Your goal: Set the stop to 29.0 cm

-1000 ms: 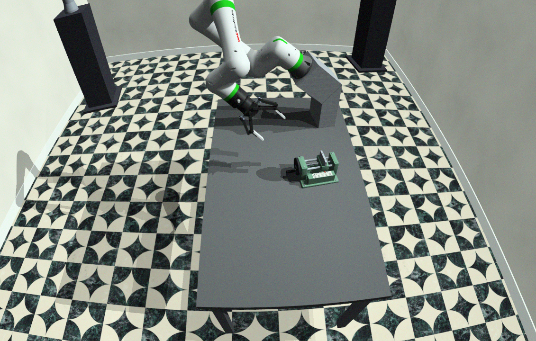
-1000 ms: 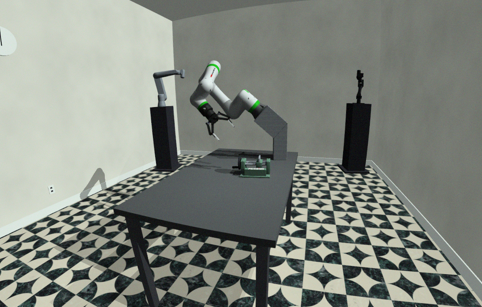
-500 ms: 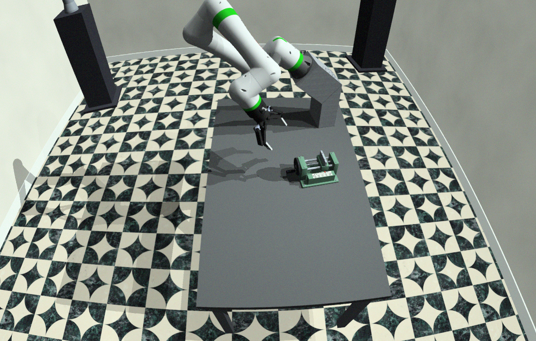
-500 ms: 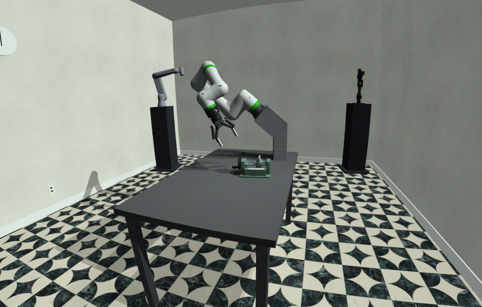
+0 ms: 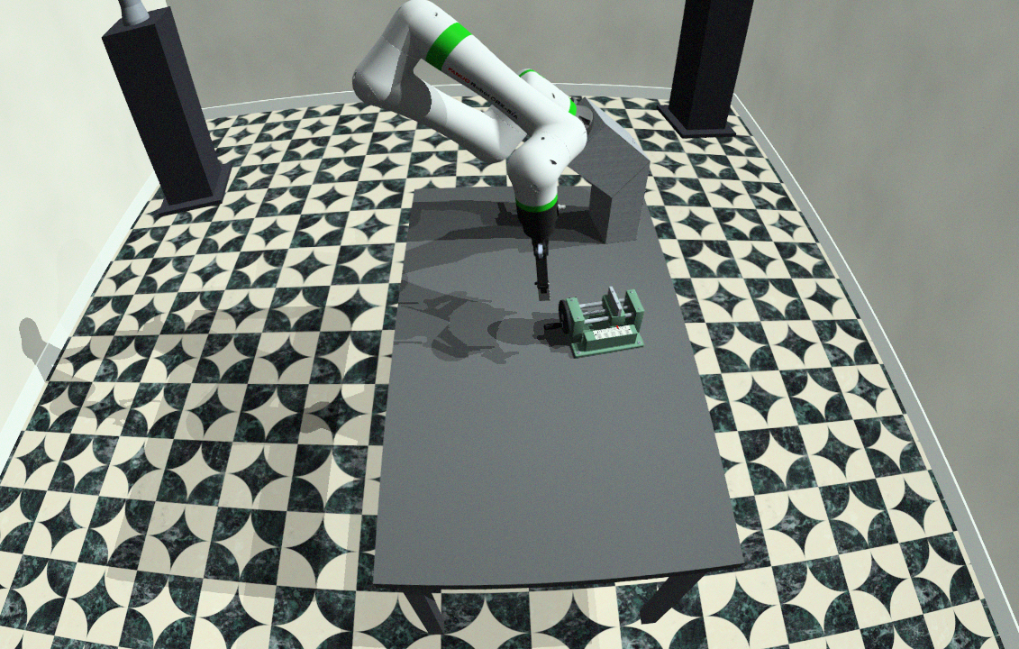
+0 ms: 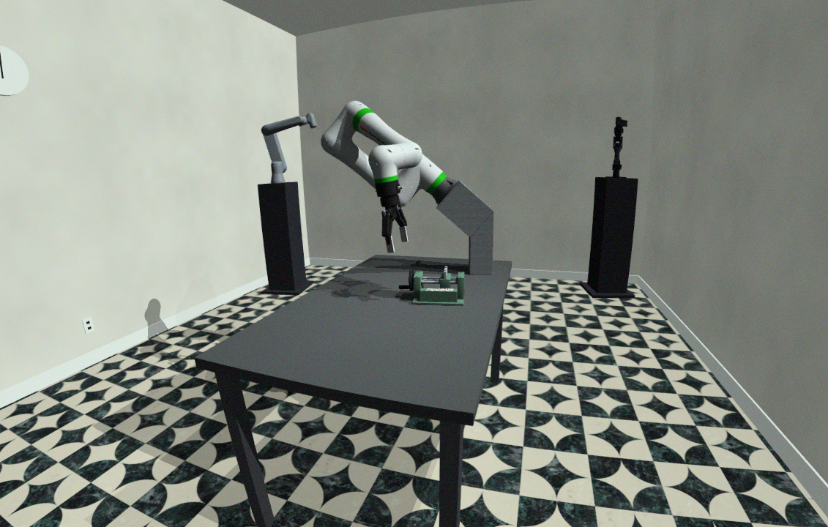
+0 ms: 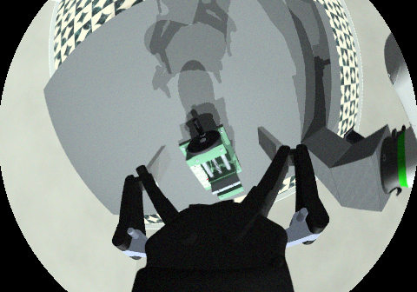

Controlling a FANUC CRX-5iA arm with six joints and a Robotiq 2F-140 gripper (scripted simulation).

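My hand is 16 cm above the black handwheel, 4 cm to the right of it and 3 cm short of it. From my hand the other things lie so: green stop fixture 19 cm to the left, 13 cm below, 4 cm ahead.
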